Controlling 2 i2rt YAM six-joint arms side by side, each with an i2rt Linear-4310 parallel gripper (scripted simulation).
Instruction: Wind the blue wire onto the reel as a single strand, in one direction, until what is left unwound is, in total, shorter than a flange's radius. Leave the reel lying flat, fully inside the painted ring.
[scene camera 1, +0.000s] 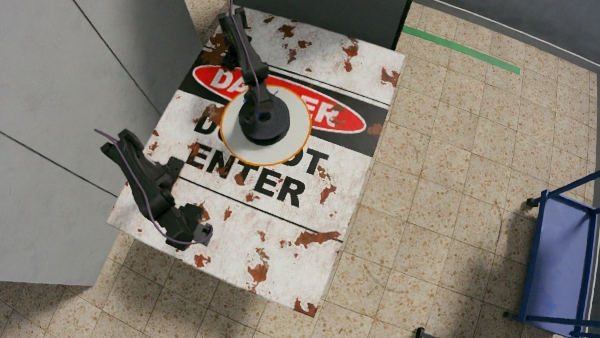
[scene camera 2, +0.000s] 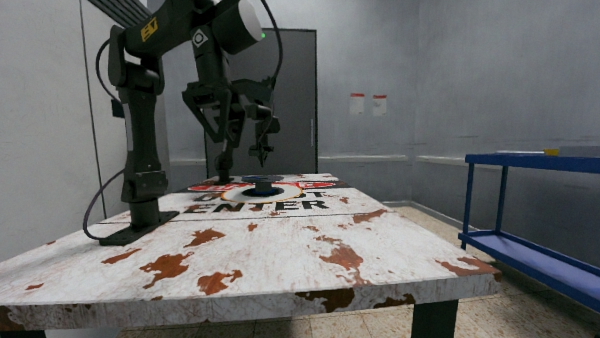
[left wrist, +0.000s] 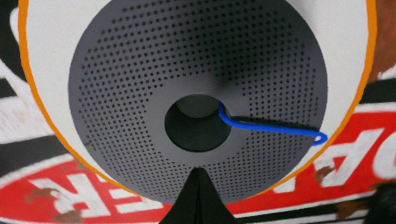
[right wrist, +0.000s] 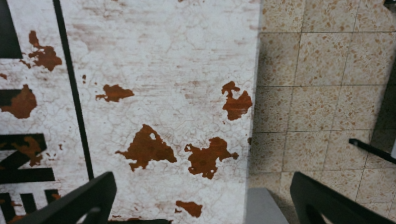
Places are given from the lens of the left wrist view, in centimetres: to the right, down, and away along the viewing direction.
my left gripper (left wrist: 198, 176): 0, 4, 9
dark grey reel (left wrist: 127, 71): -5, -3, 12
